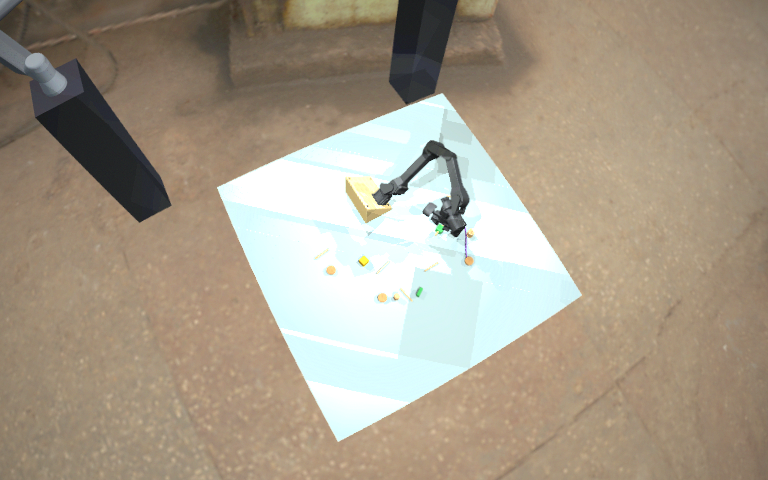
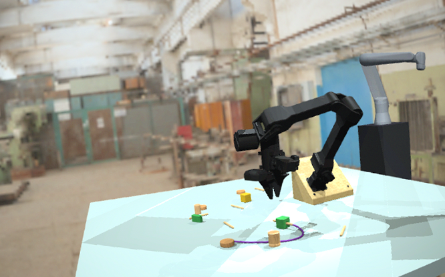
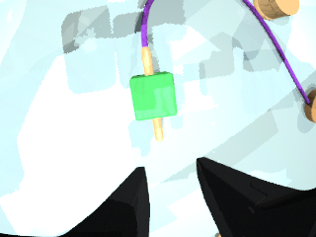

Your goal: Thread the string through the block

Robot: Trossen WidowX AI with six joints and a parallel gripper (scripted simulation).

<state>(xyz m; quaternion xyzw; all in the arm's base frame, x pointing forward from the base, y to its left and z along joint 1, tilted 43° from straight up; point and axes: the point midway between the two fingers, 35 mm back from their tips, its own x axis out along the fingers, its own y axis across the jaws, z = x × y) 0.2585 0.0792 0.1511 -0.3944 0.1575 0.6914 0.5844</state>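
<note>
The green cube lies 10 mm behind my gripper tip, 20 mm to the left of it and 70 mm below it. The rest, counted from my gripper tip: thin wooden stick (20 mm behind, 40 mm to the left, 70 mm below); round wooden button (180 mm ahead, 60 mm to the left, 80 mm below); yellow cube (50 mm behind, 360 mm to the right, 70 mm below).
</note>
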